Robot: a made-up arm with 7 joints. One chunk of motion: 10 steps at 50 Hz.
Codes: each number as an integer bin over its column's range. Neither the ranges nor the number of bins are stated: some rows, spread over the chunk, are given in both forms.
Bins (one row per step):
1: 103 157 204 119 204 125
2: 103 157 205 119 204 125
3: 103 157 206 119 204 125
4: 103 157 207 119 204 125
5: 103 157 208 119 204 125
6: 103 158 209 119 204 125
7: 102 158 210 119 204 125
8: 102 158 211 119 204 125
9: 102 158 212 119 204 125
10: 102 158 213 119 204 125
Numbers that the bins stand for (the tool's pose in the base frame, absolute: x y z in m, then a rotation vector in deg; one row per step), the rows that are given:
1: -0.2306 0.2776 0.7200 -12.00 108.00 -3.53
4: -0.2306 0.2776 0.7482 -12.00 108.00 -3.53
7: -0.2400 0.2871 0.7765 -12.00 108.00 -3.53
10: -0.2400 0.2871 0.8047 -12.00 108.00 -3.53
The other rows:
2: -0.2306 0.2776 0.7294 -12.00 108.00 -3.53
3: -0.2306 0.2776 0.7388 -12.00 108.00 -3.53
5: -0.2306 0.2776 0.7576 -12.00 108.00 -3.53
6: -0.2306 0.2871 0.7671 -12.00 108.00 -3.53
8: -0.2400 0.2871 0.7859 -12.00 108.00 -3.53
9: -0.2400 0.2871 0.7953 -12.00 108.00 -3.53

